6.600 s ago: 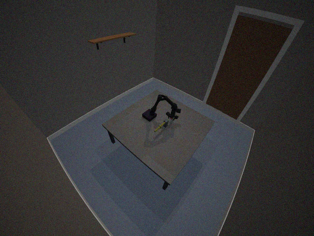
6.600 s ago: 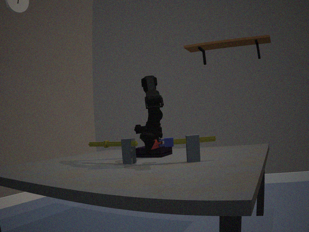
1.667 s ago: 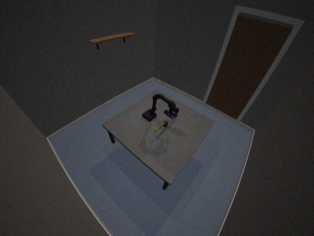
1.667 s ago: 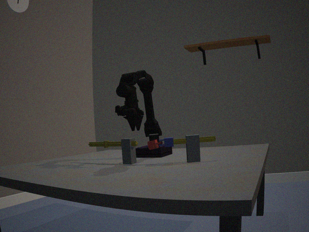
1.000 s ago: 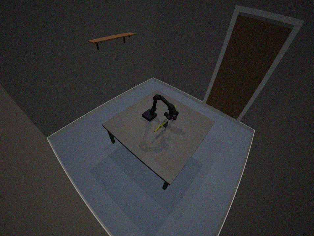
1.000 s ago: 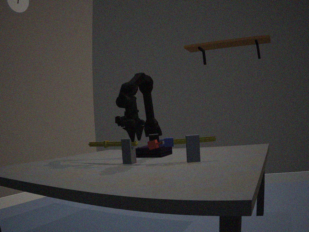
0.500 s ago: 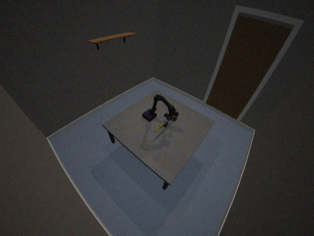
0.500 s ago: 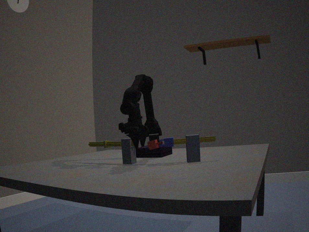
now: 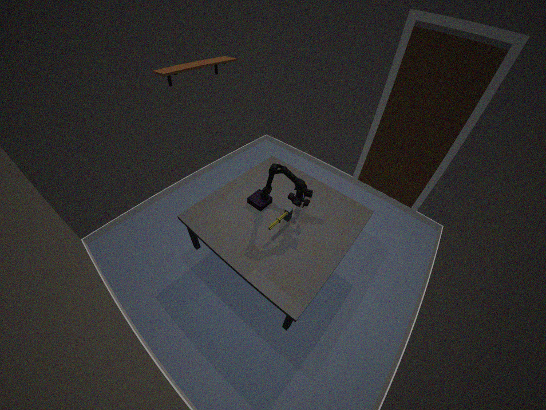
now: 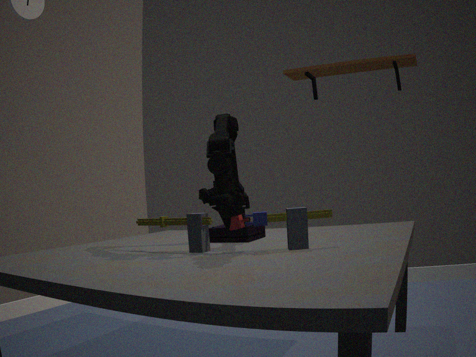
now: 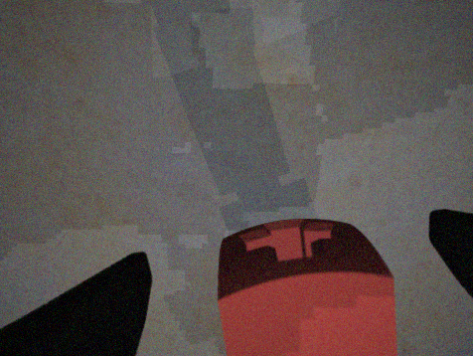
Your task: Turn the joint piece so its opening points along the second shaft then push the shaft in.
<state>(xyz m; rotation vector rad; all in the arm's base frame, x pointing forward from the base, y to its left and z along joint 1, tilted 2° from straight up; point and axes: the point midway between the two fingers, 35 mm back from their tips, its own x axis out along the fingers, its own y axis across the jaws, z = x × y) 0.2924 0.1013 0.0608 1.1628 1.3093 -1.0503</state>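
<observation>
Now: gripper tip 20 mm to the right of the red joint piece and 10 mm below it.
</observation>
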